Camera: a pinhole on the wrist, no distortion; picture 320 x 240 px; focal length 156.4 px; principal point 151.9 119.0 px. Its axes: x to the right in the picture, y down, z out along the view. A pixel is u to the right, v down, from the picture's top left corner.
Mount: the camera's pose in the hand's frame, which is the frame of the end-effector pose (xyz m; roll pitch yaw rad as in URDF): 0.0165 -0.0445 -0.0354 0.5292 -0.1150 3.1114
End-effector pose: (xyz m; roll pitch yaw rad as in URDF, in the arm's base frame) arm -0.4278 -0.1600 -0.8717 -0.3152 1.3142 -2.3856
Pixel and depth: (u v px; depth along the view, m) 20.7 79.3 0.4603
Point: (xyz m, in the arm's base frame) -0.3876 -0.5918 -1.2656
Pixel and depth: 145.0 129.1 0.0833
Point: -0.4573 -0.1944 -0.8907
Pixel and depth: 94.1 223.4 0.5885
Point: -0.8612 -0.7172 -1.0114
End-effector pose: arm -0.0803 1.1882 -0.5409 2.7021 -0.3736 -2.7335
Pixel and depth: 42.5 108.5 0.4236
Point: -0.5582 1.2923 -0.5730
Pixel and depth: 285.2 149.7 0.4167
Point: -0.0491 1.4918 -0.9440
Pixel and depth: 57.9 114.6 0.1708
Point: -0.2529 1.2001 -0.5555
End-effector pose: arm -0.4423 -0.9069 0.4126 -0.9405 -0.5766 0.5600
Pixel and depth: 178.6 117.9 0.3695
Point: -0.6380 -0.6547 0.4542
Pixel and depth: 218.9 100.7 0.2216
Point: -0.5816 -0.7849 0.3967
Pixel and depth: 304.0 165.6 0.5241
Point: -1.1244 -0.7407 0.3864
